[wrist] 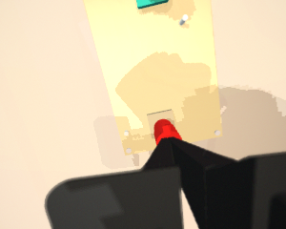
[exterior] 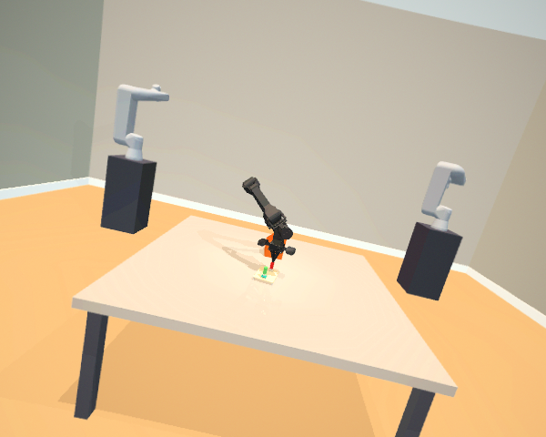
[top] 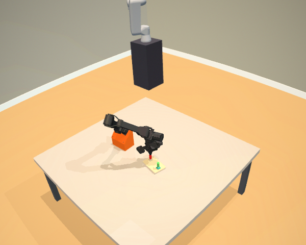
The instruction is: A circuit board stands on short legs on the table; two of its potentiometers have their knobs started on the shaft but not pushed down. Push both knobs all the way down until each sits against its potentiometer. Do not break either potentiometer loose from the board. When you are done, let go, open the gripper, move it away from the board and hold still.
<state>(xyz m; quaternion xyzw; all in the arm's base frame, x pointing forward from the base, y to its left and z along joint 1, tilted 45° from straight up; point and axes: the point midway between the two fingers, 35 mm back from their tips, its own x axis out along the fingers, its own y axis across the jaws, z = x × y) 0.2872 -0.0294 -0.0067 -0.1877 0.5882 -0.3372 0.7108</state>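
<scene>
Right now my gripper tip is 10 mm above the red knob. Also, from my gripper tip: green knob 110 mm ahead, 30 mm to the right, 10 mm below.
</scene>
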